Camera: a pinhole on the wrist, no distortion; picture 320 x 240 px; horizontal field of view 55.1 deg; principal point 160.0 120.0 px. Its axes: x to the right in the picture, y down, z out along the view. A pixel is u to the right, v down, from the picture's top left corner.
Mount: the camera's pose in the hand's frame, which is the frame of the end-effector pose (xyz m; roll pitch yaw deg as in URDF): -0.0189 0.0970 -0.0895 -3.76 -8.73 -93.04
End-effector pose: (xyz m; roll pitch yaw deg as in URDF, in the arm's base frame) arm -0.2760 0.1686 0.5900 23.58 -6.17 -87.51
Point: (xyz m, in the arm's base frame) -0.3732 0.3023 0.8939
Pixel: 253 36
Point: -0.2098 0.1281 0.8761
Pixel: 133 182
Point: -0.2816 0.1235 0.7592
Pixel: 250 207
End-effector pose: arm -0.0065 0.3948 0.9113 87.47 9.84 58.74
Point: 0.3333 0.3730 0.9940
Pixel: 201 222
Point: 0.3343 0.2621 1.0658
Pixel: 171 135
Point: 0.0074 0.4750 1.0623
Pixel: outside the picture
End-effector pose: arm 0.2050 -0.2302 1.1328 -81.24 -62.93 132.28
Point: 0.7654 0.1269 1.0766
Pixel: behind the camera
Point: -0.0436 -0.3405 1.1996
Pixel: 212 206
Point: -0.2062 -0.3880 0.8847
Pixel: 70 8
